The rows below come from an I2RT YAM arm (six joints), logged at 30 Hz.
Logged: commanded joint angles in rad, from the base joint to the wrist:
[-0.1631, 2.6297, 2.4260, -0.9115, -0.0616, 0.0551]
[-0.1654, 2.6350, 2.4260, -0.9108, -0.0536, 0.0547]
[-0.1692, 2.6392, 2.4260, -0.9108, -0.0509, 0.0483]
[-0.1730, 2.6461, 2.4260, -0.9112, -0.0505, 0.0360]
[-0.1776, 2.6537, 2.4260, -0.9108, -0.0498, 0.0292]
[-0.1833, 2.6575, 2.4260, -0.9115, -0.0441, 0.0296]
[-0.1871, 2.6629, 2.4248, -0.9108, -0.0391, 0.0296]
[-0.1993, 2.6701, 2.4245, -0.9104, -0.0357, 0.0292]
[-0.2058, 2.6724, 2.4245, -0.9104, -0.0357, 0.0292]
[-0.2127, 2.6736, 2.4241, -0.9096, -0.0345, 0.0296]
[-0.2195, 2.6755, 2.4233, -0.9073, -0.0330, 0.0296]
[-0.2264, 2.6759, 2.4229, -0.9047, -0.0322, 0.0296]
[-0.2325, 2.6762, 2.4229, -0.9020, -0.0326, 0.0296]
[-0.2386, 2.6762, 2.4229, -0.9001, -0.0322, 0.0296]
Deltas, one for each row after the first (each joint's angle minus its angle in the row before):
[-0.0023, 0.0053, 0.0000, 0.0007, 0.0080, -0.0004]
[-0.0038, 0.0042, 0.0000, 0.0000, 0.0027, -0.0064]
[-0.0038, 0.0069, 0.0000, -0.0004, 0.0004, -0.0123]
[-0.0046, 0.0076, 0.0000, 0.0004, 0.0007, -0.0068]
[-0.0057, 0.0038, 0.0000, -0.0007, 0.0057, 0.0004]
[-0.0038, 0.0054, -0.0012, 0.0007, 0.0050, 0.0000]
[-0.0122, 0.0072, -0.0003, 0.0004, 0.0034, -0.0004]
[-0.0065, 0.0023, 0.0000, 0.0000, 0.0000, 0.0000]
[-0.0069, 0.0012, -0.0004, 0.0008, 0.0012, 0.0004]
[-0.0068, 0.0019, -0.0008, 0.0023, 0.0015, 0.0000]
[-0.0069, 0.0004, -0.0004, 0.0026, 0.0008, 0.0000]
[-0.0061, 0.0003, 0.0000, 0.0027, -0.0004, 0.0000]
[-0.0061, 0.0000, 0.0000, 0.0019, 0.0004, 0.0000]

